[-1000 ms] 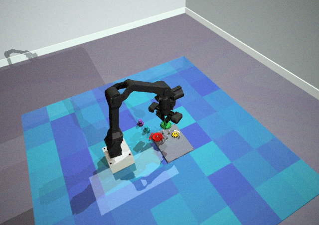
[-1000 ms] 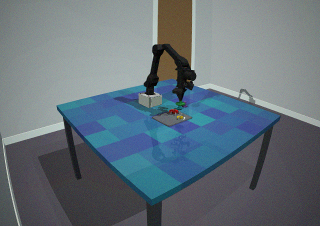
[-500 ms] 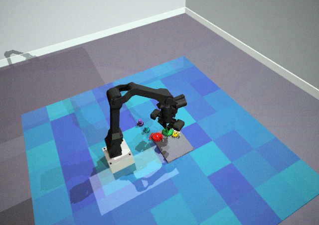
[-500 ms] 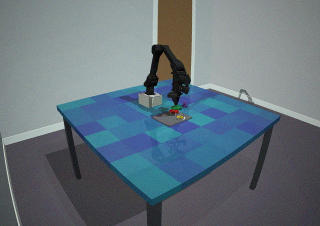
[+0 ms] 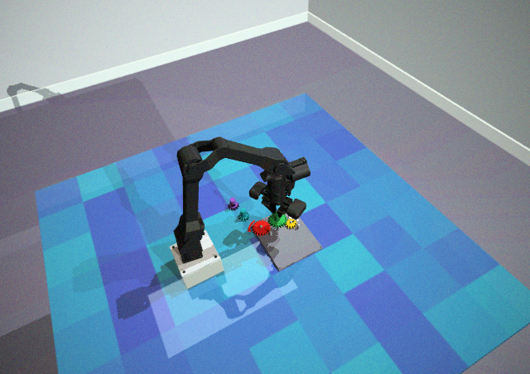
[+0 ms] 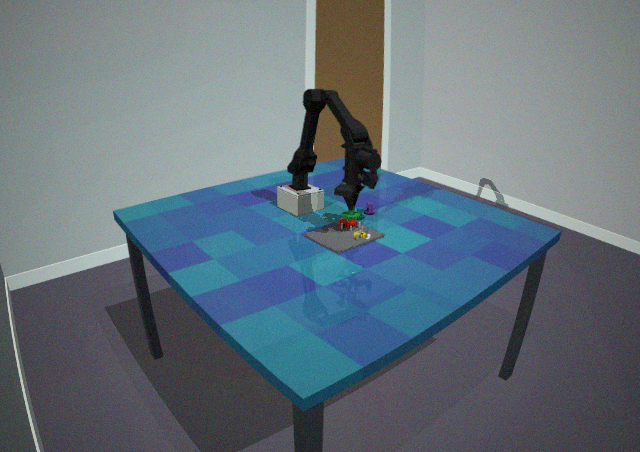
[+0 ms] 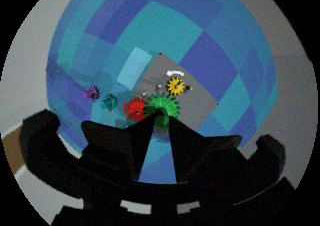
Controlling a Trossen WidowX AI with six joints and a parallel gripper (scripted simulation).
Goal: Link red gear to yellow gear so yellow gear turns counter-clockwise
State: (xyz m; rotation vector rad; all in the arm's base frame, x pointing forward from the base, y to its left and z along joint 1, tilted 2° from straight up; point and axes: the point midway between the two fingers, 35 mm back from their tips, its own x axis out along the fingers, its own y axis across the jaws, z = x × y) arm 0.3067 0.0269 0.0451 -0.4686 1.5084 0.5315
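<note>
My gripper tip is now 1 cm above the green gear. Also, from my gripper tip: small teal gear 10 cm behind, 10 cm to the left, 7 cm below; then yellow gear 5 cm ahead, 7 cm below; then red gear 6 cm behind, 2 cm to the left, 7 cm below.
</note>
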